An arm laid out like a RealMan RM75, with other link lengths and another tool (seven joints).
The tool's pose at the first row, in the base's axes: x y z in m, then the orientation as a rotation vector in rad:
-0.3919, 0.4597, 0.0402, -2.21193, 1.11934, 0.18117
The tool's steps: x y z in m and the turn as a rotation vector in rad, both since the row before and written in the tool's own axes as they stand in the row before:
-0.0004, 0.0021, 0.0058, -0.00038, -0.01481, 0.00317
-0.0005, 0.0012, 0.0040, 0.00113, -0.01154, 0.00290
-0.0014, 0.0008, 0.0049, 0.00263, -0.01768, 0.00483
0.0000, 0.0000, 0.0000, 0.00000, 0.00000, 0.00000
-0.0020, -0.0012, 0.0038, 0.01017, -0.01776, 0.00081
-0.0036, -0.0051, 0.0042, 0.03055, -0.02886, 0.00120
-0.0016, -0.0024, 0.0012, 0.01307, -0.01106, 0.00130
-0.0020, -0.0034, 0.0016, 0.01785, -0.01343, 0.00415
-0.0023, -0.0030, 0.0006, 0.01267, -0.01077, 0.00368
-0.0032, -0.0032, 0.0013, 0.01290, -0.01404, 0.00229
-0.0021, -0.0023, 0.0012, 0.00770, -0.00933, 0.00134
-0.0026, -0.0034, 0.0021, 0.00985, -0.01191, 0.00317
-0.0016, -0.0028, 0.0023, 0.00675, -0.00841, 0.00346
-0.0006, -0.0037, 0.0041, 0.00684, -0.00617, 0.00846
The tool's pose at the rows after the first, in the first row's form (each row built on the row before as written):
-0.3928, 0.4626, 0.0348, -2.20580, 1.11494, 0.19882
-0.3934, 0.4649, 0.0313, -2.19949, 1.11178, 0.21186
-0.3942, 0.4685, 0.0277, -2.18874, 1.10722, 0.23138
-0.3942, 0.4685, 0.0277, -2.18874, 1.10722, 0.23138
-0.3940, 0.4727, 0.0262, -2.17328, 1.09726, 0.24458
-0.3918, 0.4798, 0.0271, -2.13577, 1.07951, 0.25733
-0.3908, 0.4825, 0.0282, -2.11977, 1.07350, 0.26172
-0.3892, 0.4861, 0.0298, -2.09734, 1.06879, 0.26705
-0.3883, 0.4890, 0.0321, -2.08065, 1.06547, 0.27241
-0.3877, 0.4930, 0.0345, -2.06330, 1.05868, 0.28019
-0.3871, 0.4959, 0.0360, -2.05263, 1.05402, 0.28573
-0.3858, 0.5001, 0.0378, -2.03828, 1.04959, 0.29349
-0.3843, 0.5037, 0.0387, -2.02775, 1.04773, 0.29968
-0.3812, 0.5083, 0.0385, -2.01556, 1.05243, 0.30619

